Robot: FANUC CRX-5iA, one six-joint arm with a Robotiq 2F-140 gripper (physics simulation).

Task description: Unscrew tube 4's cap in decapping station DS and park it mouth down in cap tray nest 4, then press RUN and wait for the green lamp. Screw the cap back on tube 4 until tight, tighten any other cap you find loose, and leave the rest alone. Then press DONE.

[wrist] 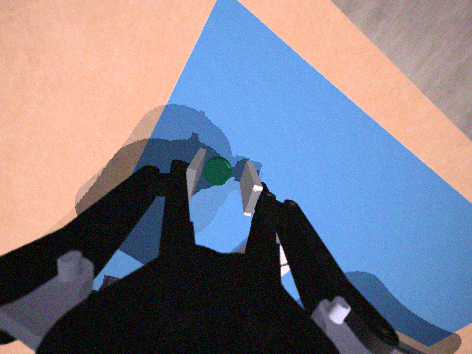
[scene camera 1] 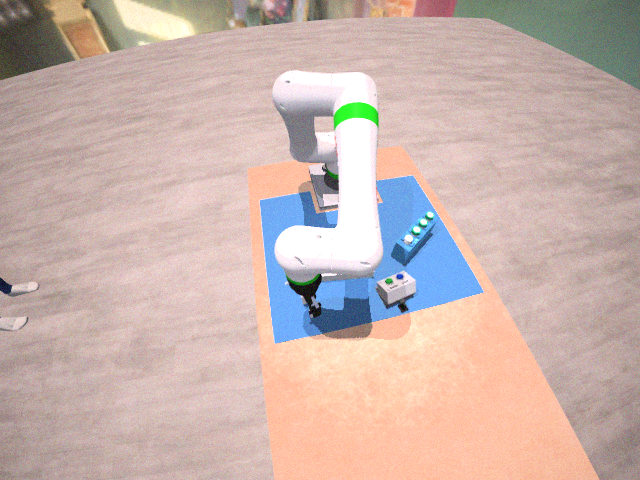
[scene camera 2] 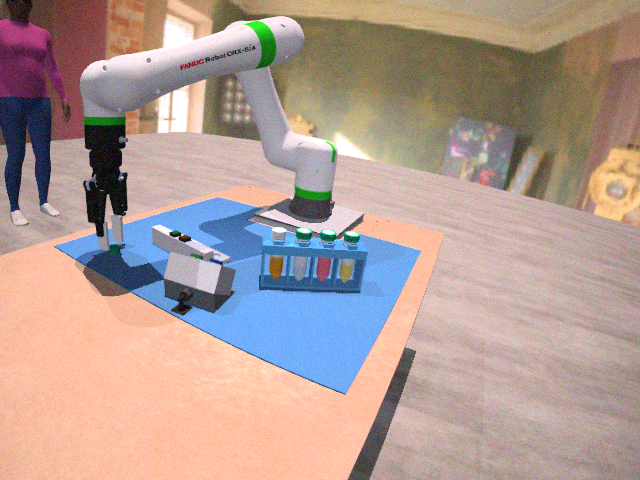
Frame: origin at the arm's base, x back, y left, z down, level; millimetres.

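Where they show: gripper, between the fingertips: (wrist: 223, 166) (scene camera 1: 310, 308) (scene camera 2: 111, 245); arm's base, origin of its link: (scene camera 2: 310, 210).
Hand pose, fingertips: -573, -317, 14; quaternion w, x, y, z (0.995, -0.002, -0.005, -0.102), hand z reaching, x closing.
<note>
Each offset is from my fingertips to the top centre of the thing, as dx, dy, dz. "pt": to the spot under its first point. Level surfaces: height alone.
A green cap @[-3, +11, +0] (scene camera 2: 113, 249) (wrist: 217, 170) lies on the blue mat. My gripper (scene camera 1: 314, 311) (scene camera 2: 111, 244) (wrist: 223, 166) is partly open, pointing down. In the wrist view its pale fingertips stand on either side of the cap with visible gaps; their exact height over it is unclear. The cap does not show clearly in scene camera 1. The blue rack @[+138, +483, -89] (scene camera 1: 410, 249) (scene camera 2: 315, 249) holds an orange tube @[pt +89, +420, -25] (scene camera 2: 276, 267) with a white top and no green cap, and clear (scene camera 2: 299, 268), red @[pt +136, +512, -28] (scene camera 2: 324, 268) and yellow @[pt +159, +556, -26] (scene camera 2: 346, 270) tubes with green caps. The button box @[-33, +311, -70] (scene camera 1: 398, 292) (scene camera 2: 199, 271) has green and blue buttons.
A long white block @[pt +85, +108, -25] (scene camera 2: 164, 235) with dark green and brown squares lies behind the button box, largely hidden by the arm in scene camera 1. The robot's base plate (scene camera 2: 347, 218) is at the back. The cap lies near a corner of the mat @[dz +14] (scene camera 1: 444, 279) (scene camera 2: 320, 341) (wrist: 320, 150).
</note>
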